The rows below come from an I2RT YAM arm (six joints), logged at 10 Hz.
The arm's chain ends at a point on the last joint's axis. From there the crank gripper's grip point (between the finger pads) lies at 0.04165 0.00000 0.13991 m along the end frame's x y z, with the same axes.
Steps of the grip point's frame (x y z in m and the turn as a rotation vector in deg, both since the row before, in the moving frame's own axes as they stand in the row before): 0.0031 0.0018 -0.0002 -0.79 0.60 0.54; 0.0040 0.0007 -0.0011 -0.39 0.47 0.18; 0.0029 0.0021 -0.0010 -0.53 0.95 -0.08; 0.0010 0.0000 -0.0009 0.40 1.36 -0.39; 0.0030 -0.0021 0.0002 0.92 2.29 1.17; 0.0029 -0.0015 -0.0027 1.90 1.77 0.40; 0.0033 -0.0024 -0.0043 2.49 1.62 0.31; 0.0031 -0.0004 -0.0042 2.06 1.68 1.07; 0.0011 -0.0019 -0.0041 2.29 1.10 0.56; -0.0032 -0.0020 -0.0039 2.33 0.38 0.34; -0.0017 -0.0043 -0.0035 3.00 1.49 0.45; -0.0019 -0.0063 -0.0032 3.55 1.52 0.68
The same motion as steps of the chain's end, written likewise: 0.0016 -0.0005 0.0003 -0.79 0.60 0.54; 0.0029 -0.0004 -0.0007 -0.39 0.47 0.18; 0.0006 0.0009 -0.0003 -0.53 0.95 -0.08; -0.0023 0.0013 0.0001 0.40 1.36 -0.39; -0.0026 -0.0008 0.0020 0.92 2.29 1.17; -0.0014 0.0028 -0.0013 1.90 1.77 0.40; -0.0007 0.0034 -0.0029 2.49 1.62 0.31; -0.0010 0.0038 -0.0028 2.06 1.68 1.07; -0.0016 0.0033 -0.0032 2.29 1.10 0.56; -0.0041 0.0034 -0.0035 2.33 0.38 0.34; -0.0053 0.0027 -0.0022 3.00 1.49 0.45; -0.0056 0.0018 -0.0018 3.55 1.52 0.68
